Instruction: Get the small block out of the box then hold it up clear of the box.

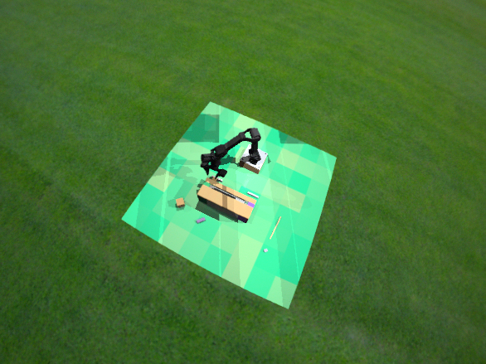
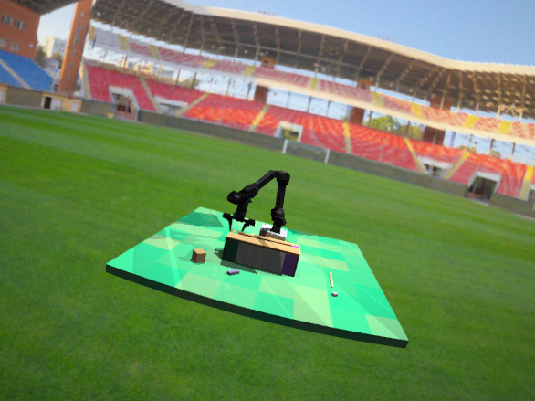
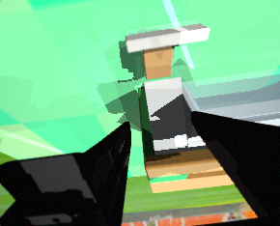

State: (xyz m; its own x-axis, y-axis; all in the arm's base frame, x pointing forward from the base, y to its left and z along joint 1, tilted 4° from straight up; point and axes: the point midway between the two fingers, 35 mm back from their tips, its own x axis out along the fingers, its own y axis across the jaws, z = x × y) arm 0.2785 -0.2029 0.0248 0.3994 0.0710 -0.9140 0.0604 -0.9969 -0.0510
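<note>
My gripper tip is now 8 cm above the small block, 2 cm past it and 1 cm to the right of it. Round my gripper tip: thin tan stick (57 cm to the left, 9 cm below, 8 cm ahead); small grey piece (58 cm to the left, 26 cm ahead, 9 cm below); purple piece (29 cm ahead, 9 cm below, 8 cm to the left).
</note>
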